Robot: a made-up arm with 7 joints. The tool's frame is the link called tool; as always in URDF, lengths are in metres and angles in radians. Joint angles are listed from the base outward.
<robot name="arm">
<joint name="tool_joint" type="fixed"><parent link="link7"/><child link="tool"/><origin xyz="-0.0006 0.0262 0.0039" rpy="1.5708 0 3.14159"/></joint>
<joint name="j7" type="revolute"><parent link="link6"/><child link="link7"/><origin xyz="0.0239 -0.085 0.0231" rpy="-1.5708 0 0"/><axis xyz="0 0 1"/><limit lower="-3.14" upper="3.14"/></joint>
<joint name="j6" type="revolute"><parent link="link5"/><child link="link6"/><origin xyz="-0.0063 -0.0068 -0.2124" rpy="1.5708 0 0"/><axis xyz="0 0 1"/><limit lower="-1.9" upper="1.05"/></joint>
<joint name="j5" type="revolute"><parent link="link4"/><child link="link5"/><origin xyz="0.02 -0.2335 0.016" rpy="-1.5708 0 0"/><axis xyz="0 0 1"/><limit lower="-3.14" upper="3.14"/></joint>
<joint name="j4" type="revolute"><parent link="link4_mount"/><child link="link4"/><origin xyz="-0.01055 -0.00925 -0.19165" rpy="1.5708 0 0"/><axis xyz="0 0 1"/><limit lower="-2.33" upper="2.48"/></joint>
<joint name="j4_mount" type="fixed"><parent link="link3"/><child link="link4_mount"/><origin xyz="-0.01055 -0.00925 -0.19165"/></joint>
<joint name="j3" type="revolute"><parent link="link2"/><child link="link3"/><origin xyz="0.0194 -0.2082 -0.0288" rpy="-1.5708 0 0"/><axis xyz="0 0 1"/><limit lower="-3.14" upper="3.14"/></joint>
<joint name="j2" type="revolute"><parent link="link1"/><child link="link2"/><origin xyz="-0.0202 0.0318 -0.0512" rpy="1.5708 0 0"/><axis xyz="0 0 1"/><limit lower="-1.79" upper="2.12"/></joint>
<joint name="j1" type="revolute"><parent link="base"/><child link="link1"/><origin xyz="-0.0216 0.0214 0.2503" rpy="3.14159 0 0"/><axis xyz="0 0 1"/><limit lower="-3.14" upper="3.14"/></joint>
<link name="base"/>
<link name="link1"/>
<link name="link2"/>
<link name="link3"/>
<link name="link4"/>
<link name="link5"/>
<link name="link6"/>
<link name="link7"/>
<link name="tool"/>
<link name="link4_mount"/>
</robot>
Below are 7 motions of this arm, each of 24 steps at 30 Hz.
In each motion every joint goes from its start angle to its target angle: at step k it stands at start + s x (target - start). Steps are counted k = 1, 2, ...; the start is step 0. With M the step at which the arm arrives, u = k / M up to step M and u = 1 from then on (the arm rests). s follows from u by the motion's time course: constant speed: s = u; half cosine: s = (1 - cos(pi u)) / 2; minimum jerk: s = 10 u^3 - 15 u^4 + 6 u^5.
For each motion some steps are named. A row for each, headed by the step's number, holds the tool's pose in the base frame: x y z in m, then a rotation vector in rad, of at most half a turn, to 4 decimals.
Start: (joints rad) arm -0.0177 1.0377 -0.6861 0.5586 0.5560 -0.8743 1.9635
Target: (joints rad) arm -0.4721 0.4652 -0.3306 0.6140 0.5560 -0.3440 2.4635
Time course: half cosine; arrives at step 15
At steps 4, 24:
4: 0.8563 0.2684 0.7781 -1.0324 -0.5636 1.5846
24: 0.5250 0.4393 1.0777 -1.6077 -0.2082 1.3975

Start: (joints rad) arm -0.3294 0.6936 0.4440 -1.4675 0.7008 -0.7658 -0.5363
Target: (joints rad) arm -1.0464 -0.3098 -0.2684 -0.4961 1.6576 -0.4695 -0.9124
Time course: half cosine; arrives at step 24
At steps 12, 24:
12: -0.2512 -0.1210 1.2735 1.0731 1.5482 -1.5139
24: -0.2274 -0.5157 1.2610 0.4058 1.8899 -1.2527

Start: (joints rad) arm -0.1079 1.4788 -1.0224 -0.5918 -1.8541 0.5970 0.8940
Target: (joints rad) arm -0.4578 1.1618 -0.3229 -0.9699 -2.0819 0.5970 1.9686
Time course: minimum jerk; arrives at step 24
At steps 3, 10, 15, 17, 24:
3: 0.9710 -0.1562 0.6052 -1.4911 1.5810 -0.6359
10: 0.8881 -0.0518 0.7783 -1.3399 1.6162 -1.1765
15: 0.7294 0.0644 0.9491 -0.9218 1.5910 -1.6787
17: 0.6649 0.0985 0.9941 -0.7408 1.5756 -1.7955
24: 0.5781 0.1370 1.0407 -0.4955 1.5558 -1.9014

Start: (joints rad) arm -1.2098 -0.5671 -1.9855 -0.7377 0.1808 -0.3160 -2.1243
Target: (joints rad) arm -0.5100 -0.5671 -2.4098 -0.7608 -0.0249 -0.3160 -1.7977
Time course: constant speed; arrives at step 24
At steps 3, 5, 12, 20, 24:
3: 0.1446 -0.5802 1.2183 0.0731 -1.2790 1.3518
5: 0.1126 -0.5774 1.2247 0.0304 -1.2722 1.3408
12: 0.0046 -0.5532 1.2465 -0.1192 -1.2363 1.3008
20: -0.1063 -0.4995 1.2703 -0.2876 -1.1724 1.2521
24: -0.1549 -0.4635 1.2815 -0.3694 -1.1313 1.2264

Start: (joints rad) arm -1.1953 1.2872 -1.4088 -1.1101 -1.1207 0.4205 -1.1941
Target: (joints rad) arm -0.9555 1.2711 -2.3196 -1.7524 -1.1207 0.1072 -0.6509
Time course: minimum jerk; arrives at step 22
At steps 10, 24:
10: 0.8107 0.3610 0.4726 -0.6051 0.5048 1.2635
24: 0.7285 0.2029 0.1400 -0.0049 1.3100 1.2448

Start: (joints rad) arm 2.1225 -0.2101 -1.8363 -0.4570 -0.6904 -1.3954 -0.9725
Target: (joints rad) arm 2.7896 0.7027 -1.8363 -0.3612 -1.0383 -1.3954 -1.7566
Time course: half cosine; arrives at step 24
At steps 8, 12, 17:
8: -0.3320 0.1638 1.3308 0.2001 -0.0003 -1.2415
12: -0.4765 0.0587 1.2851 0.2710 -0.2058 -1.3484
17: -0.6839 0.0172 1.1584 0.3249 -0.5105 -1.4999

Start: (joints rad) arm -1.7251 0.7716 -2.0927 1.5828 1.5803 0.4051 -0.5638
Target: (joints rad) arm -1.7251 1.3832 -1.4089 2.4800 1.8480 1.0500 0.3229
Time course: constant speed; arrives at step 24
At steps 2, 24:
2: -0.4338 0.2078 0.7825 -0.8175 -1.0628 -1.1976
24: -0.2469 0.1978 0.2458 0.8080 -1.0891 -1.3101

